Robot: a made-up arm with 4 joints.
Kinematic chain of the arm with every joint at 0, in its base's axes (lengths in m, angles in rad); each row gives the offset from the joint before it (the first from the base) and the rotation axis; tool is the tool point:
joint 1: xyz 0 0 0.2 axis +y
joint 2: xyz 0.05 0 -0.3 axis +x
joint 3: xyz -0.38 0 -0.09 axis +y
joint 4: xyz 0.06 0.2 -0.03 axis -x
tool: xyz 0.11 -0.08 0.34
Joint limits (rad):
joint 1: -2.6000..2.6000
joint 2: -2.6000..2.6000
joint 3: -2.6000..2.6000
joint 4: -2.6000..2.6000
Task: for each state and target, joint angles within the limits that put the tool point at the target. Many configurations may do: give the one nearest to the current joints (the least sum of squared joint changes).
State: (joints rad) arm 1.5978 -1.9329 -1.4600 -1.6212
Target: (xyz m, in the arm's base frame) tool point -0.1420 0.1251 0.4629
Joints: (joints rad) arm 1.7990 -1.9577 -1.5446 -1.5462
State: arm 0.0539 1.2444 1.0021 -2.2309
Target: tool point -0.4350 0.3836 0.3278
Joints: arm 0.3763 2.0374 0.7708 -2.4942
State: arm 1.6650 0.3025 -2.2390 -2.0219
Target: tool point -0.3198 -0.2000 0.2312
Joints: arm 0.9261 0.9653 -2.1936 -2.0626
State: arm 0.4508 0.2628 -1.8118 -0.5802
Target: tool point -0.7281 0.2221 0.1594
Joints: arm 0.3089 0.2107 -1.8302 0.3043
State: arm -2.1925 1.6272 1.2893 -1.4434
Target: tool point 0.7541 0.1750 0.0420
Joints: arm -2.1874 0.9306 1.5122 -2.0040
